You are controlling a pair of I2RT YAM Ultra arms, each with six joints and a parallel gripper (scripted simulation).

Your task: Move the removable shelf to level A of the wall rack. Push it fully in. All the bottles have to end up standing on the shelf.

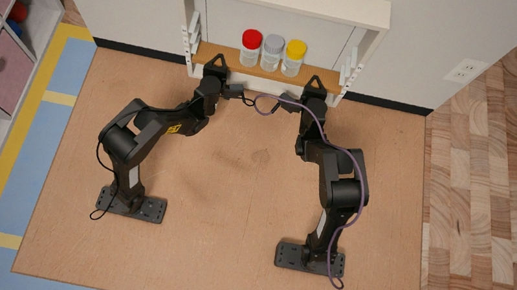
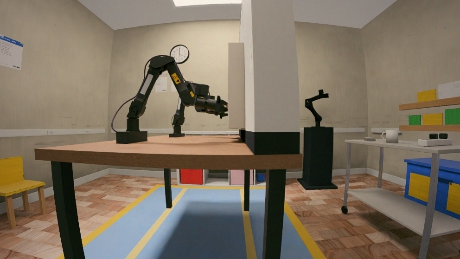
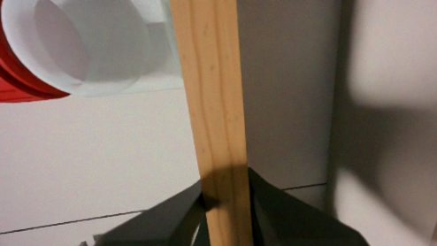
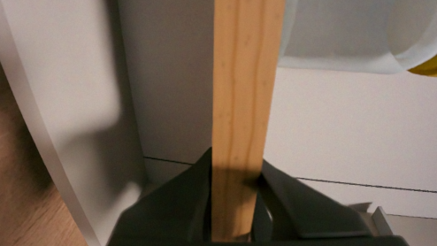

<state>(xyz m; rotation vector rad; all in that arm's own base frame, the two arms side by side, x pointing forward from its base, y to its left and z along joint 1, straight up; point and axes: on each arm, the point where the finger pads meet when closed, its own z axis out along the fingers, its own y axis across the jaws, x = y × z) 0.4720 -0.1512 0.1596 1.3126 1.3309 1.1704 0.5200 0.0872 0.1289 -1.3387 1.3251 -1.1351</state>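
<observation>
The yellow-capped bottle is 8 cm to the left of my right hand and 6 cm above it. The rest, counted from my right hand: shelf board: 15 cm to the left, 1 cm behind; then wall rack: 15 cm to the left, 11 cm above; then grey-capped bottle: 15 cm to the left, 6 cm above.
Now: the red-capped bottle 80 mm to the right of my left hand, 50 mm above it and 20 mm ahead of it. From my left hand the other things lie so: shelf board (150 mm to the right, 20 mm ahead); then wall rack (150 mm to the right, 110 mm above, 30 mm ahead); then grey-capped bottle (150 mm to the right, 50 mm above, 30 mm ahead).
</observation>
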